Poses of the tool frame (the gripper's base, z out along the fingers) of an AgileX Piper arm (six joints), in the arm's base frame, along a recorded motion.
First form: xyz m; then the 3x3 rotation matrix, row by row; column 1 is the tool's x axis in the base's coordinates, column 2 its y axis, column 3 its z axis. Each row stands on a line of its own.
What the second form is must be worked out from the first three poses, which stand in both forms.
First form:
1:
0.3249 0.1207 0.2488
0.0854 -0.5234 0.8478
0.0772 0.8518 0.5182
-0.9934 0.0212 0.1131
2:
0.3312 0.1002 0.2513
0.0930 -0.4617 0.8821
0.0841 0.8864 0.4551
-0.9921 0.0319 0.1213
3:
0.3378 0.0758 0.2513
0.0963 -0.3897 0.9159
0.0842 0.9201 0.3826
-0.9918 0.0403 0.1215
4:
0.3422 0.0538 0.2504
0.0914 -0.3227 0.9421
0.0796 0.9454 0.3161
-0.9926 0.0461 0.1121
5:
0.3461 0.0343 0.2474
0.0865 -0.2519 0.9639
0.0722 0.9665 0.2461
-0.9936 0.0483 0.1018
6:
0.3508 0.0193 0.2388
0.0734 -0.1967 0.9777
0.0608 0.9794 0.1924
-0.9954 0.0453 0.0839
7:
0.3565 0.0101 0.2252
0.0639 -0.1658 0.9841
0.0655 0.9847 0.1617
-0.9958 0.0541 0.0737
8:
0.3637 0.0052 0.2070
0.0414 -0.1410 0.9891
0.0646 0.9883 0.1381
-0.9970 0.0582 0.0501
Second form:
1: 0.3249 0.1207 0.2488 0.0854 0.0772 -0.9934 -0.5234 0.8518 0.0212
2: 0.3312 0.1002 0.2513 0.0930 0.0841 -0.9921 -0.4617 0.8864 0.0319
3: 0.3378 0.0758 0.2513 0.0963 0.0842 -0.9918 -0.3897 0.9201 0.0403
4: 0.3422 0.0538 0.2504 0.0914 0.0796 -0.9926 -0.3227 0.9454 0.0461
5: 0.3461 0.0343 0.2474 0.0865 0.0722 -0.9936 -0.2519 0.9665 0.0483
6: 0.3508 0.0193 0.2388 0.0734 0.0608 -0.9954 -0.1967 0.9794 0.0453
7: 0.3565 0.0101 0.2252 0.0639 0.0655 -0.9958 -0.1658 0.9847 0.0541
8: 0.3637 0.0052 0.2070 0.0414 0.0646 -0.9970 -0.1410 0.9883 0.0582
